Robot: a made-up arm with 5 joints. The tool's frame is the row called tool.
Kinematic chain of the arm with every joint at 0, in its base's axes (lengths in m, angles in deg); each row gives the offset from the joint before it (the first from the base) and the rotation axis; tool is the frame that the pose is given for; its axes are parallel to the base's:
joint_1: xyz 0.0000 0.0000 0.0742 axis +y
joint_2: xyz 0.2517 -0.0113 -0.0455 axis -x
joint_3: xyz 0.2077 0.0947 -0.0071 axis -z
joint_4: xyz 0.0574 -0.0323 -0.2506 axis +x
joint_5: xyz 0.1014 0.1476 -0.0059 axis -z
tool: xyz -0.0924 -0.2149 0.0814
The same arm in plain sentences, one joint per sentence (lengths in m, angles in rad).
The arm has five revolute joints in a row. What follows holds with every joint at zero, and every direction is one of the base frame's.
The first joint lies 0.0742 m along +z from the base frame's origin and turns about +y.
The second joint lies 0.2517 m along +x and 0.0113 m along -y and 0.0455 m along -z from the first joint and turns about -x.
The third joint lies 0.2077 m along +x and 0.0947 m along +y and 0.0071 m along -z from the second joint and turns about -z.
The fourth joint lies 0.0574 m along +x and 0.0323 m along -y and 0.2506 m along -z from the third joint and turns about +x.
The fifth joint lies 0.1014 m along +x and 0.1476 m along +y and 0.0059 m along -z from the fourth joint and turns about -z.
The tool frame, which is the frame that the pose is given for, lies 0.0924 m along -x and 0.2149 m along -y and 0.0814 m along +z from the fifth joint; its axes are parallel to the base frame's.

